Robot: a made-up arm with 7 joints.
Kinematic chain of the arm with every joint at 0, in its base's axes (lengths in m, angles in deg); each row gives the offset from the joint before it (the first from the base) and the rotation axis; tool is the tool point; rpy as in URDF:
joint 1: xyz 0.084 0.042 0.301 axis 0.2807 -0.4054 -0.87
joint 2: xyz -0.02 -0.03 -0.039 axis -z
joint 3: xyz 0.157 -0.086 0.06 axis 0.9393 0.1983 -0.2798
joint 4: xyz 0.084 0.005 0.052 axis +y
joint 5: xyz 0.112 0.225 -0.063 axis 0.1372 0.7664 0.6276
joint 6: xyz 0.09 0.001 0 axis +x
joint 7: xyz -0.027 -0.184 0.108 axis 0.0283 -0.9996 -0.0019
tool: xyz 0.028 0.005 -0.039 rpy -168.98 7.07 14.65
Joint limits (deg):
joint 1: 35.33..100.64
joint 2: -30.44..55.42
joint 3: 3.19..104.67
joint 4: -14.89..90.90
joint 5: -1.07..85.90
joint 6: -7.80..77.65
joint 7: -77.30..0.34
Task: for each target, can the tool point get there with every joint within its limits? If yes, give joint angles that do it. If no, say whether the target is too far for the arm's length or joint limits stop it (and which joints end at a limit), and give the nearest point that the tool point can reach.
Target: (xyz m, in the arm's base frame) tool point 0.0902 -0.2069 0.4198
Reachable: yes | joints 75.70 31.60 85.80 61.81 72.05 25.04 -49.18
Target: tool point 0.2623 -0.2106 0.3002
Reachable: yes | joints 48.17 37.50 47.02 16.88 77.85 63.80 -26.95
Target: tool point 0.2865 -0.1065 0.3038
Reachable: yes | joints 85.56 -9.27 29.28 44.23 51.75 46.49 -28.19
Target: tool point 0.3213 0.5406 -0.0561
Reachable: no: joint limits stop it (at a limit: joint 1, joint 2, joint 5, joint 6, joint 7) | nearest point 0.2961 0.2284 0.1574 | short by 0.379 m
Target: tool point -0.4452 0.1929 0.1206
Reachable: no: joint limits stop it (at a limit: joint 1, joint 2, joint 4, joint 5, joint 6, joint 7) | nearest point -0.2982 -0.0026 0.0585 | short by 0.252 m
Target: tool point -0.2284 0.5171 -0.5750
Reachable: no: too far | nearest point -0.2129 0.0153 -0.1038 | short by 0.689 m
